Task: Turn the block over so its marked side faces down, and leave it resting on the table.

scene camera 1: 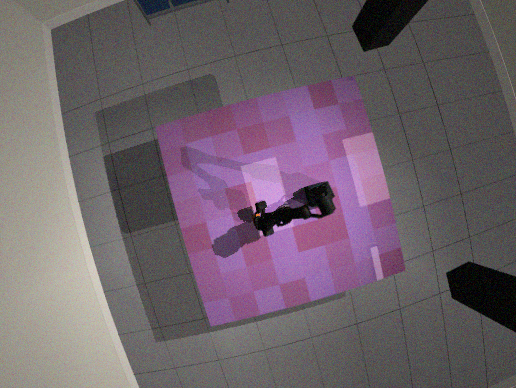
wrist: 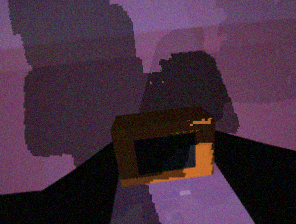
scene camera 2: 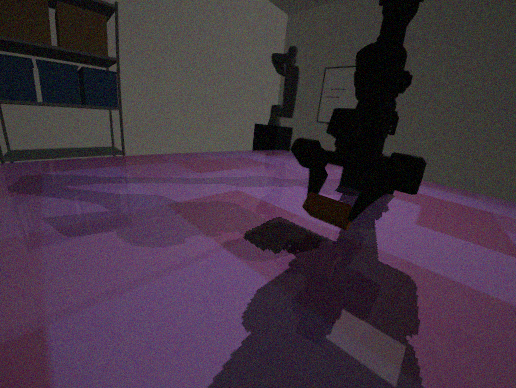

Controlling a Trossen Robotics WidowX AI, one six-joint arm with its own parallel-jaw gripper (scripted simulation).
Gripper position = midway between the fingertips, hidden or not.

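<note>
My gripper (scene camera 2: 327,212) is visible, and you can see that gripper in the wrist view as well (wrist: 162,141). It carries a block (scene camera 2: 333,212), and the block is also there in the wrist view (wrist: 166,145).
</note>
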